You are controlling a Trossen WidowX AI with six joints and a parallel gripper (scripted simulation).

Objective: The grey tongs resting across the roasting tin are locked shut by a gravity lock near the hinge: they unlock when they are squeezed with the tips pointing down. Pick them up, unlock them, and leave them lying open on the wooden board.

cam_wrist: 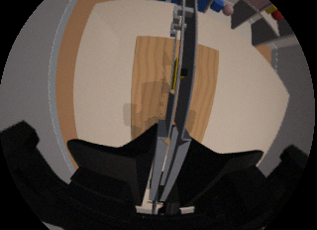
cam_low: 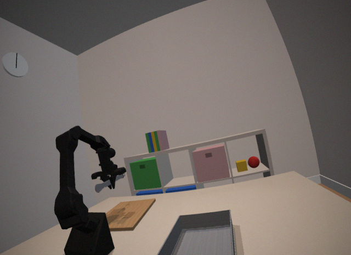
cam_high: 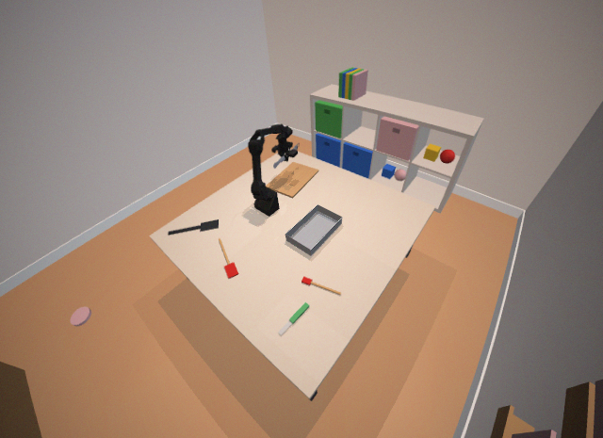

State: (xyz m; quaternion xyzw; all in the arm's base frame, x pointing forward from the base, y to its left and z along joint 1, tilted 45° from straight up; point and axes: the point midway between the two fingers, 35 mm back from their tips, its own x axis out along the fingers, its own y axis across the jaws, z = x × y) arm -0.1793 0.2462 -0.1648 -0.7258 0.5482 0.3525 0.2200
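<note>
Right now my gripper tip is 14 cm above the wooden board, 4 cm short of it and 1 cm to the right of it. From my gripper tip the other things lie so: black spatula: 74 cm to the right, 14 cm below, 2 cm behind; grey roasting tin: 52 cm ahead, 23 cm to the right, 12 cm below.
</note>
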